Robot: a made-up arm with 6 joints. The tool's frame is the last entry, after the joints.
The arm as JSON. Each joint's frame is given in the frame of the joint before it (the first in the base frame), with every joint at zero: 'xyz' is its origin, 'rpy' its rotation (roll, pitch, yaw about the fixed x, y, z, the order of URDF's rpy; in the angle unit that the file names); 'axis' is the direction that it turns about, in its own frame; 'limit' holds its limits. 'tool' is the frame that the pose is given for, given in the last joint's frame.
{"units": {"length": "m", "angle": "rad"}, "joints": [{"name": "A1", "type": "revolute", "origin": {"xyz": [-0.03, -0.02, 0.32], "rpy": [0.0, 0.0, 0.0]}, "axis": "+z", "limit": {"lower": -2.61, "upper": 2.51}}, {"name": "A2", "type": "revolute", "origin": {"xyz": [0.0, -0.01, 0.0], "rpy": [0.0, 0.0, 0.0]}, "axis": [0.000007, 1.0, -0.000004], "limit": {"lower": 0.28, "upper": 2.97}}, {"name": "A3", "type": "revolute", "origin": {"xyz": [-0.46, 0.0, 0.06], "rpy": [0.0, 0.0, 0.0]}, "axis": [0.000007, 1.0, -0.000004], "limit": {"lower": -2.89, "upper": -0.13}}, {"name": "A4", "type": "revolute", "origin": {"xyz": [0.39, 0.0, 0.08], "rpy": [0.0, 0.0, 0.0]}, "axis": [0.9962, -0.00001, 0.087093], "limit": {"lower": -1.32, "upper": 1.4}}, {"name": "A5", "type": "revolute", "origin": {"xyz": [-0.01, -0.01, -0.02], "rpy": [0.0, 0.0, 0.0]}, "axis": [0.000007, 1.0, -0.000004], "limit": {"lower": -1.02, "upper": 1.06}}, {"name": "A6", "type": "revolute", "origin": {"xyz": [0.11, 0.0, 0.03], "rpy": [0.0, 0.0, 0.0]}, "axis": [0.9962, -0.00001, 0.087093], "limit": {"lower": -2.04, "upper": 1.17}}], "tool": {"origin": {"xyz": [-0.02, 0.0, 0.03], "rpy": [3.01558, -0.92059, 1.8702]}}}
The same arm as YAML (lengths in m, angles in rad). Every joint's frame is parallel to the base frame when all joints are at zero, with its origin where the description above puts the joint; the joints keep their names.
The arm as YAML. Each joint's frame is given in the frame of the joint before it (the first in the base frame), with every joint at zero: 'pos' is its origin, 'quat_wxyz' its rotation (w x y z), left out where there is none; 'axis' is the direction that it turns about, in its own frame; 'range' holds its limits. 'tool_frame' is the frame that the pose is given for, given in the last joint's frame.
length_unit: m
angle_unit: rad
joints:
  - joint: A1
    pos: [-0.03, -0.02, 0.32]
    axis: [0.0, 0.0, 1.0]
    range: [-2.61, 2.51]
  - joint: A2
    pos: [0.0, -0.01, 0.0]
    axis: [0.0, 1.0, 0.0]
    range: [0.28, 2.97]
  - joint: A3
    pos: [-0.46, 0.0, 0.06]
    axis: [0.0, 1.0, 0.0]
    range: [-2.89, -0.13]
  - joint: A4
    pos: [0.39, 0.0, 0.08]
    axis: [0.9962, 0.0, 0.0871]
    range: [-1.32, 1.4]
  - joint: A5
    pos: [-0.01, -0.01, -0.02]
    axis: [0.0, 1.0, 0.0]
    range: [-1.02, 1.06]
  - joint: A6
    pos: [0.11, 0.0, 0.03]
    axis: [0.9962, 0.0, 0.0871]
    range: [-2.04, 1.17]
tool_frame:
  pos: [-0.02, 0.0, 0.03]
  quat_wxyz: [0.323236, -0.553393, -0.702874, -0.308614]

